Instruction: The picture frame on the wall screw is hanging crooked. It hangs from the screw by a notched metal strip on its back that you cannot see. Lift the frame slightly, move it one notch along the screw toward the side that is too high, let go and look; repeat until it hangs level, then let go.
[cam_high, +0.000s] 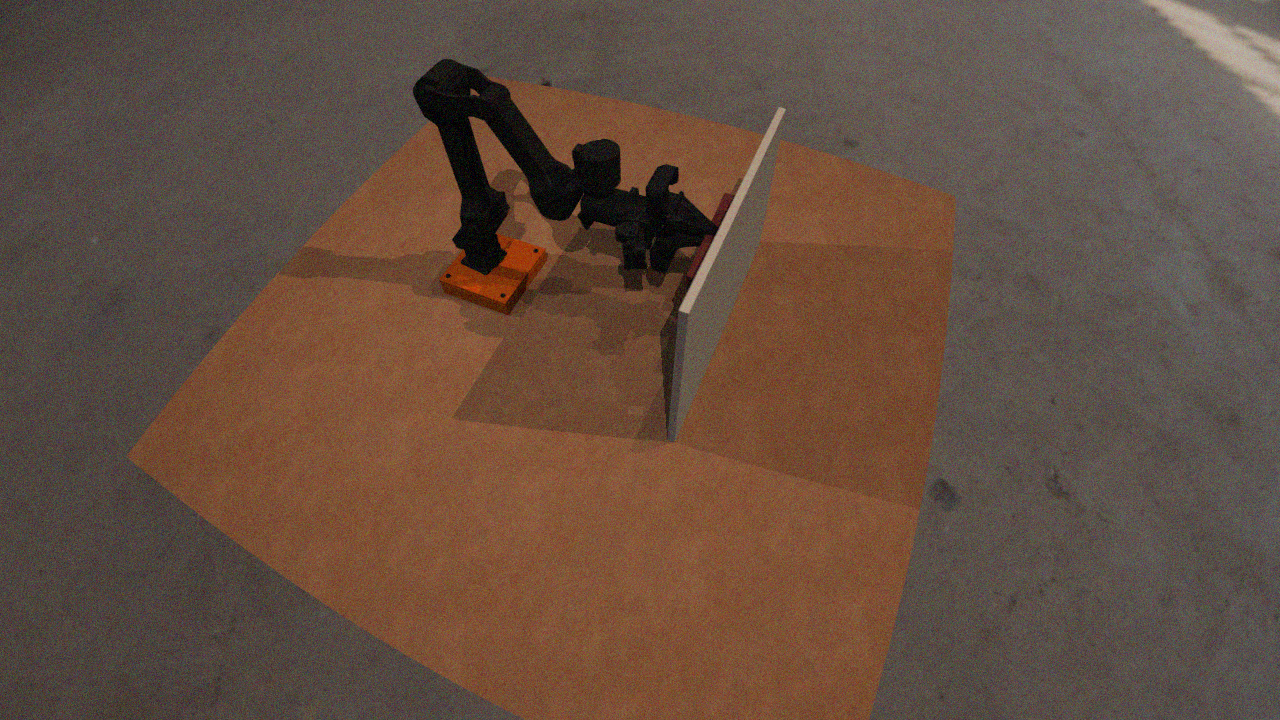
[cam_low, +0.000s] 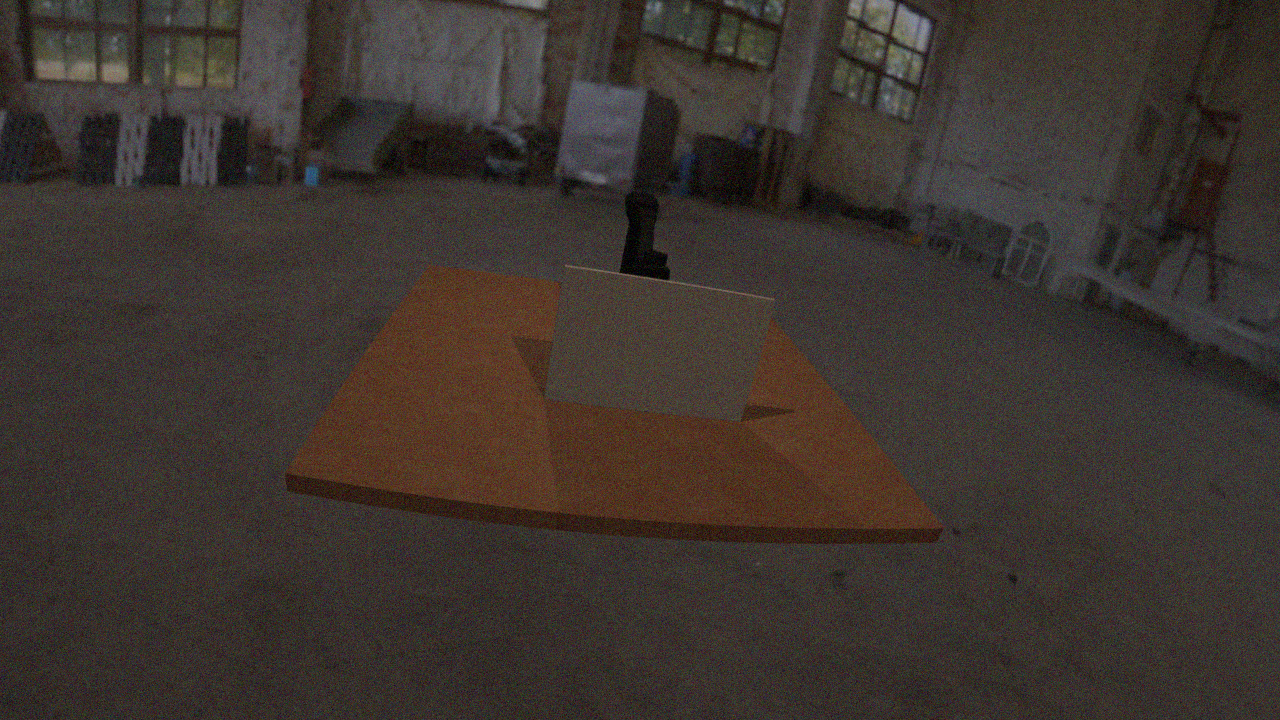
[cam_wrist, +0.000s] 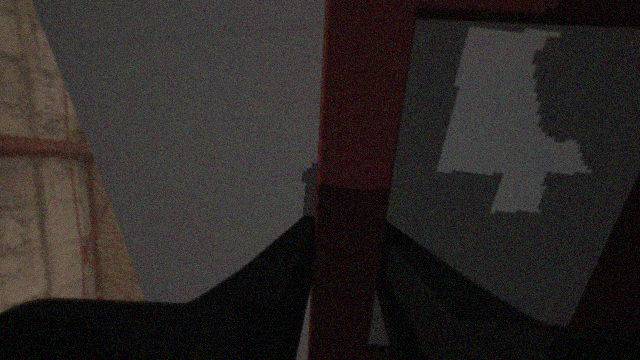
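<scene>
Right now the dark red picture frame is 50 mm below my gripper tip. Also, from my gripper tip: white wall panel 60 mm below, 10 mm to the left, 10 mm ahead.
</scene>
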